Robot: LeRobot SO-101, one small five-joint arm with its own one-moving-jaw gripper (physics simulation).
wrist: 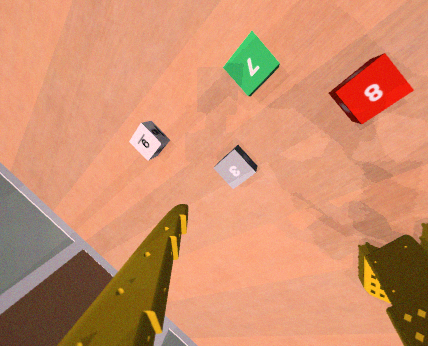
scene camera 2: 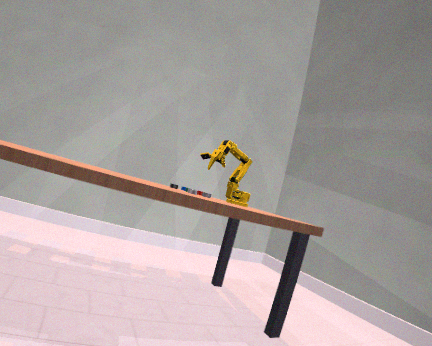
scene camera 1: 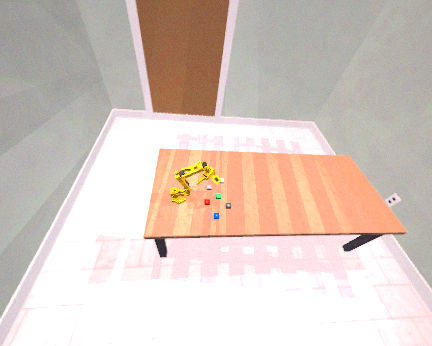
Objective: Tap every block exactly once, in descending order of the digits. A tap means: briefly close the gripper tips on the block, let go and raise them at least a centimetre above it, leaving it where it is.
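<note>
My gripper point(scene camera 1: 208, 181) point(scene camera 2: 205, 162) point(wrist: 272, 227) is open wide and empty, high above the table. The white block point(scene camera 1: 222, 180) point(wrist: 145, 141) bears an underlined 9, seen upside down. The red block point(scene camera 1: 207, 202) point(scene camera 2: 200, 193) point(wrist: 372, 91) bears 8, the green block point(scene camera 1: 218, 196) point(wrist: 251, 65) bears 7, and the grey block point(scene camera 1: 209, 187) point(wrist: 235, 169) bears 3. A blue block point(scene camera 1: 216, 216) point(scene camera 2: 184, 189) and a dark block point(scene camera 1: 228, 205) point(scene camera 2: 174, 186) lie farther off, with digits too small to read. All blocks rest apart on the table.
The wooden table point(scene camera 1: 300, 195) point(scene camera 2: 100, 172) carries the arm's base point(scene camera 1: 178, 195) point(scene camera 2: 238, 196) near its left end in scene camera 1. In that view, the blocks lie to the right of the base. A brown door point(scene camera 1: 182, 55) stands beyond the table.
</note>
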